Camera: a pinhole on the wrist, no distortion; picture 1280 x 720 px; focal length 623.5 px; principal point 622.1 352.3 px. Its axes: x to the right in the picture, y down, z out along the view. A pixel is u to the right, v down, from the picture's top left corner.
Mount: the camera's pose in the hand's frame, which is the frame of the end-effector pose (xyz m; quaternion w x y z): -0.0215 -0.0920 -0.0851 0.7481 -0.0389 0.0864 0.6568
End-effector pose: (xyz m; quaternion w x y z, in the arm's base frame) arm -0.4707 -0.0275 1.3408 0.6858 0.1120 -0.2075 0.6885
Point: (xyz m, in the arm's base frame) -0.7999 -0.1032 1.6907
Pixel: 959 304
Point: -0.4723 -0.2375 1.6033
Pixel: 579 476
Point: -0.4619 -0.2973 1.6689
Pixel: 536 491
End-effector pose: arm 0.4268 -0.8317 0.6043 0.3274 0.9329 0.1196 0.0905
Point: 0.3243 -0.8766 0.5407
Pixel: outside the picture
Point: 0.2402 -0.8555 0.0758
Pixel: 52 672
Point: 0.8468 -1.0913 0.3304
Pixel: 747 76
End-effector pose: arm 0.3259 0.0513 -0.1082 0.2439 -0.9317 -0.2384 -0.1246
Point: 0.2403 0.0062 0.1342
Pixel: behind the camera
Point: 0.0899 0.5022 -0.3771
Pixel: 120 480
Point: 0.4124 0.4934 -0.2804
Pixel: 358 84
